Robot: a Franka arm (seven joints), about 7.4 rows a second.
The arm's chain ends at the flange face. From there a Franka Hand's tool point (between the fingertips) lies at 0.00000 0.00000 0.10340 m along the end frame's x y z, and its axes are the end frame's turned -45 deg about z.
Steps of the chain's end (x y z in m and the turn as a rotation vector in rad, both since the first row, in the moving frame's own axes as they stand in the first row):
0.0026, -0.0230, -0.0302, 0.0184, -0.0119, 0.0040
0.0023, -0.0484, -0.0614, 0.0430, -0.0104, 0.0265
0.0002, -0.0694, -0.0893, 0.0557, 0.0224, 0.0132
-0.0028, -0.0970, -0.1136, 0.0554, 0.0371, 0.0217
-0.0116, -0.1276, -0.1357, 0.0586, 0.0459, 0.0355
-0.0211, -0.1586, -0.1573, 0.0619, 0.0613, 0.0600
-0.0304, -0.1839, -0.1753, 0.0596, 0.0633, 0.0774
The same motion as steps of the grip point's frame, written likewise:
0.0186, -0.0166, -0.0302, 0.0214, 0.0046, 0.0040
0.0383, -0.0365, -0.0615, 0.0378, 0.0231, 0.0265
0.0549, -0.0513, -0.0895, 0.0235, 0.0552, 0.0132
0.0734, -0.0718, -0.1138, 0.0129, 0.0654, 0.0217
0.0897, -0.0992, -0.1360, 0.0090, 0.0739, 0.0355
0.1062, -0.1268, -0.1577, 0.0004, 0.0871, 0.0600
0.1175, -0.1509, -0.1757, -0.0026, 0.0869, 0.0774

